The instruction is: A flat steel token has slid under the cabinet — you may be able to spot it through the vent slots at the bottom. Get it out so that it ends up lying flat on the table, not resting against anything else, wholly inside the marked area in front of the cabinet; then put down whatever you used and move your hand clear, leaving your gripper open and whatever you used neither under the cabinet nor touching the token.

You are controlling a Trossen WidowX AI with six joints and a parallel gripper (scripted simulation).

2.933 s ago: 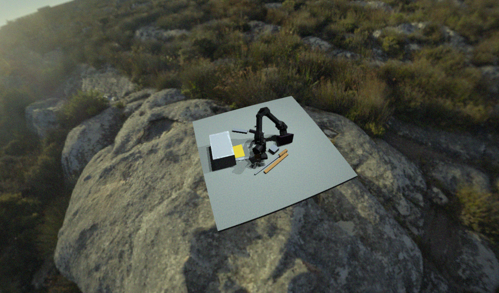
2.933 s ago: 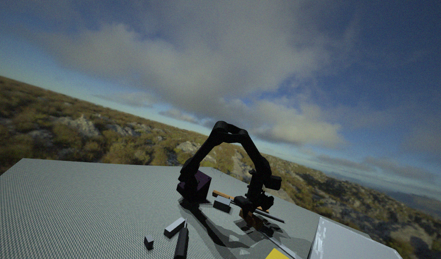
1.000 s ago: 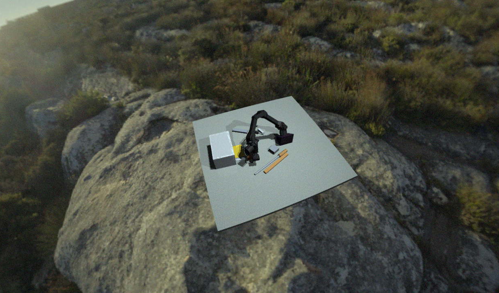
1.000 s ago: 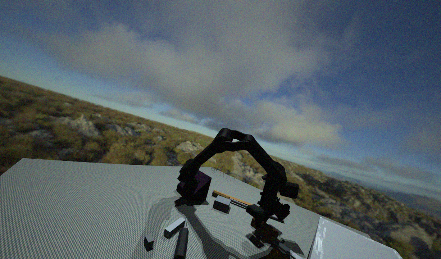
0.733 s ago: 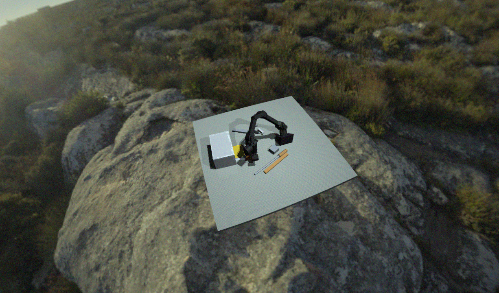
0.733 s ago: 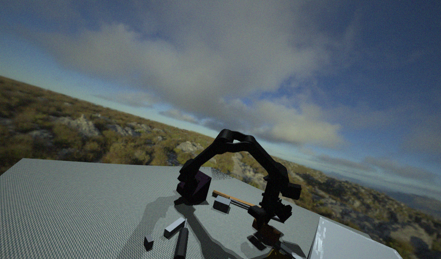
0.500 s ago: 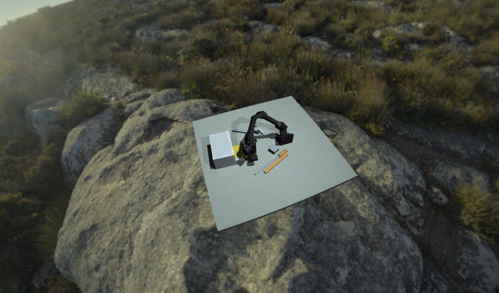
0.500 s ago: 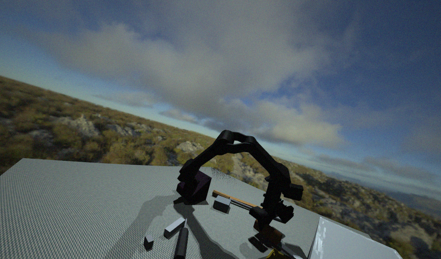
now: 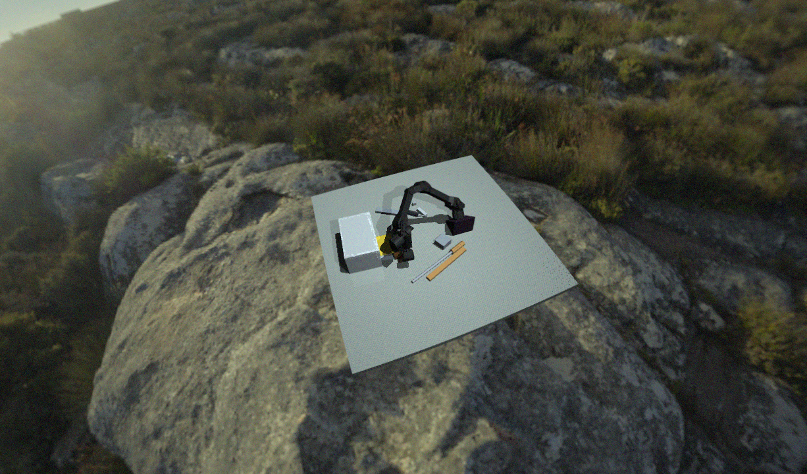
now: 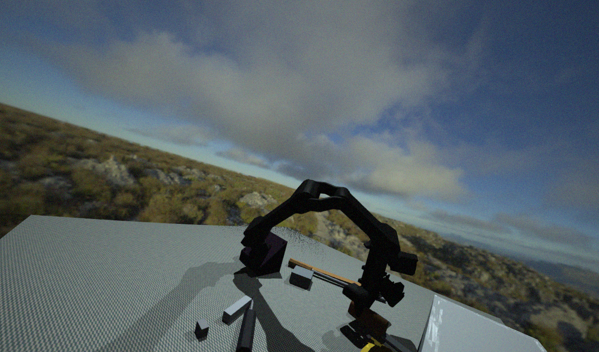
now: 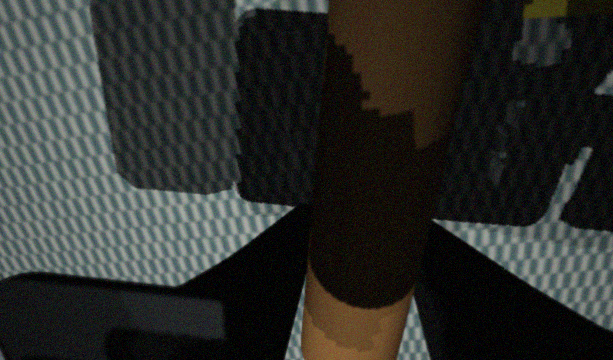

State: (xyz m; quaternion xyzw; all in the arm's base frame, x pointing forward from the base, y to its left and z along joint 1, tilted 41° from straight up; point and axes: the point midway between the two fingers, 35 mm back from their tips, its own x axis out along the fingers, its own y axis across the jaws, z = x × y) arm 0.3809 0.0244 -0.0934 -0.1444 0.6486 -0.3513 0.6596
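Now: gripper tip 23 cm past the grey block, 1 cm to the right of it and 1 cm below it. The rest, counted from my gripper tip: grey bar 22 cm behind, 28 cm to the right; small grey cube 21 cm behind, 37 cm to the right; wooden stick 18 cm behind, 15 cm to the left.
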